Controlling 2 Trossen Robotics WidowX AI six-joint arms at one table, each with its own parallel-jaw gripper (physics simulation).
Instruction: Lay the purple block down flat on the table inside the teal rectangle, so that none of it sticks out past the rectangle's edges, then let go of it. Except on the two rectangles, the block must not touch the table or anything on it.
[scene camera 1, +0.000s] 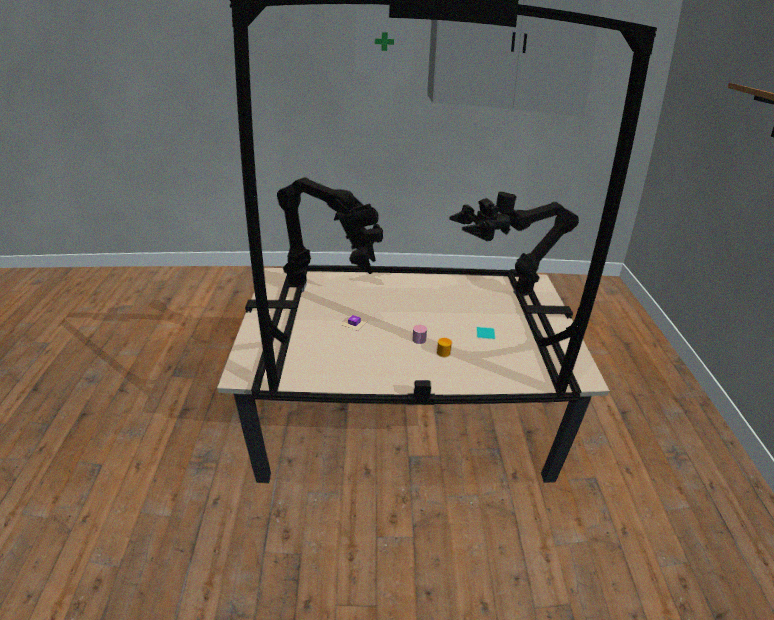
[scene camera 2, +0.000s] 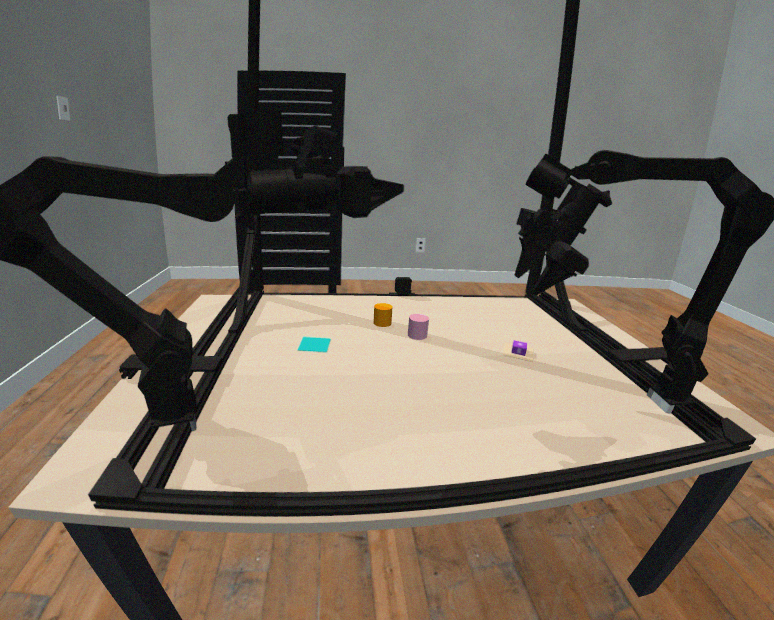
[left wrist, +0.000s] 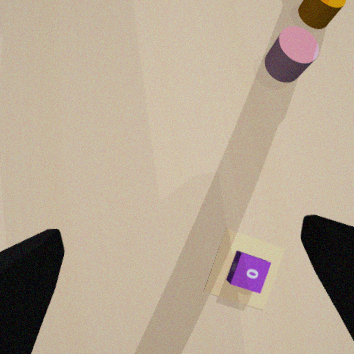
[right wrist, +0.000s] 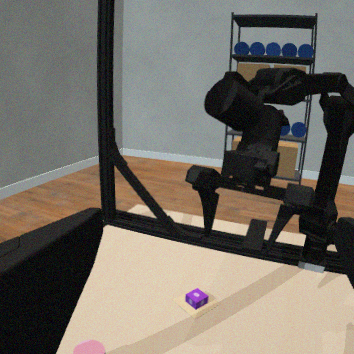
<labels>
The left gripper (scene camera 2: 524, 284) is open, with nothing in its grasp. Also in view: a purple block (left wrist: 247, 271). The right gripper (scene camera 2: 388, 186) is open, holding nothing. A pink cylinder (left wrist: 294, 49) sits on the table.
</labels>
